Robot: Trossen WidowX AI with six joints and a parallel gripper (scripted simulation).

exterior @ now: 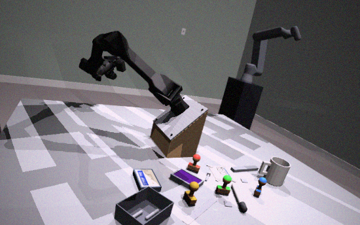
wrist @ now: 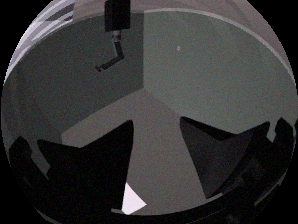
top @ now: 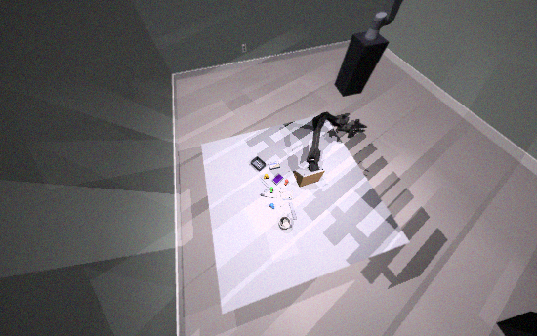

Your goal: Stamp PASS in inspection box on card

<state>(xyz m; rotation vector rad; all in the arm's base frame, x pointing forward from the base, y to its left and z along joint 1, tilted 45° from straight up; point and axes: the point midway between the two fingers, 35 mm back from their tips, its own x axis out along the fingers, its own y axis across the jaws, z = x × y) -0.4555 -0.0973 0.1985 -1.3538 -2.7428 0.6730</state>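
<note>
Right now my gripper tip is 870 mm short of the grey tray, 260 mm above it and 50 mm to the left of it. From my gripper tip the other things lie so: purple ink pad (740 mm ahead, 270 mm below, 130 mm to the left); blue-labelled box (730 mm ahead, 260 mm below); red-knobbed stamp (680 mm ahead, 250 mm below, 180 mm to the left).
</note>
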